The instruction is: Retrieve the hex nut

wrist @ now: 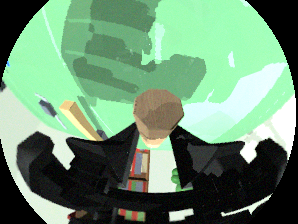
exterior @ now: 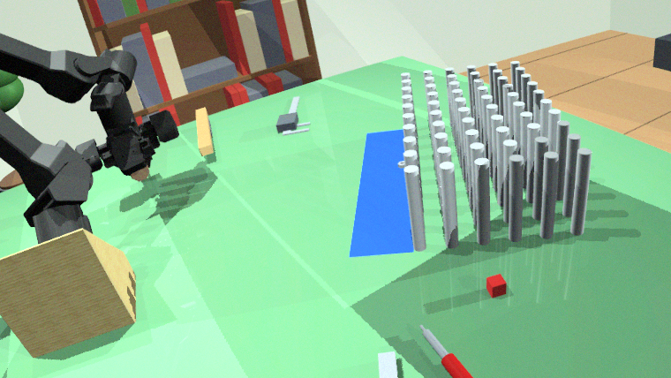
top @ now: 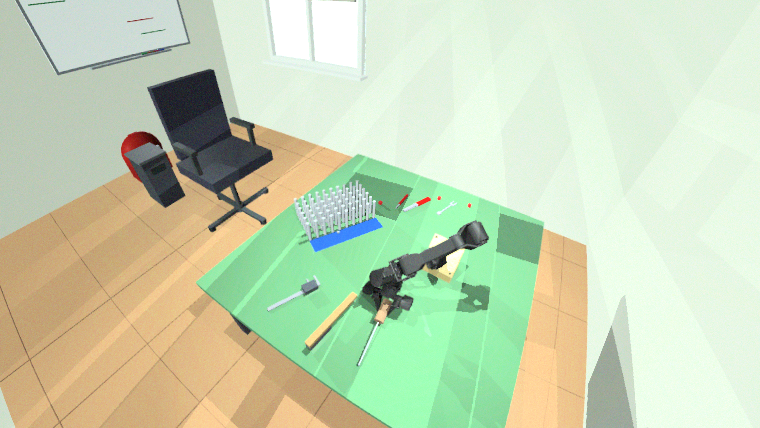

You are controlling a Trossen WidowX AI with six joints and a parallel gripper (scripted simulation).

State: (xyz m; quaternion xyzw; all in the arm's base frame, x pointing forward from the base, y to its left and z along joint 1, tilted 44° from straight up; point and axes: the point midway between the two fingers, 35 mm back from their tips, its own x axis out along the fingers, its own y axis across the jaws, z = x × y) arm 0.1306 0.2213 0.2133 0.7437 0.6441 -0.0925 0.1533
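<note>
Right now my gripper tip is 100 mm to the right of the hook tool and 10 mm above it. From my gripper tip the other things lie so: red-handled screwdriver (170 mm ahead, 670 mm to the right, 30 mm below); then blue taped strip (330 mm ahead, 340 mm to the right, 40 mm below); then small hex nut (370 mm ahead, 330 mm to the right, 30 mm below).
</note>
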